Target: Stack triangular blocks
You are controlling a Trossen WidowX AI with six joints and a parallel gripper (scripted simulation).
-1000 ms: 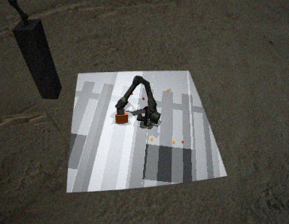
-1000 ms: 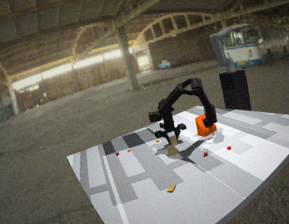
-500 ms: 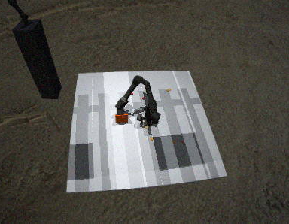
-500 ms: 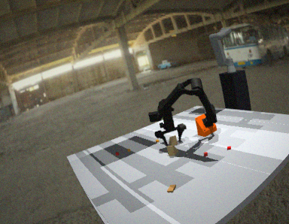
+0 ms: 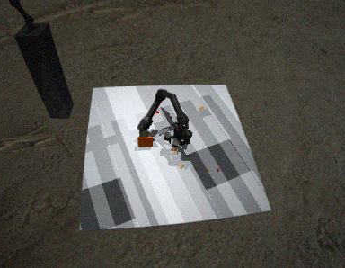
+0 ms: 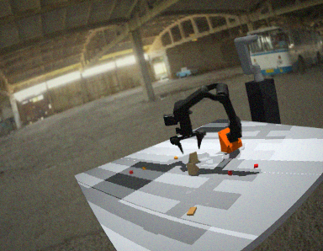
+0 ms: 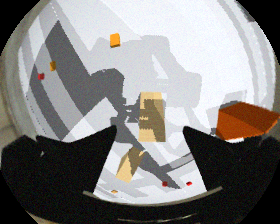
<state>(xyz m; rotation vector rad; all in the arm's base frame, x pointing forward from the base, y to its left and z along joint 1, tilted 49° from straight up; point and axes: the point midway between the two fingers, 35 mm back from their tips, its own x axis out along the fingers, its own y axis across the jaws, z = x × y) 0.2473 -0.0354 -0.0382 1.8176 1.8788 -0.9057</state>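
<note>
The tan triangular block is 10 mm to the left of my gripper tip and 50 mm below it.
</note>
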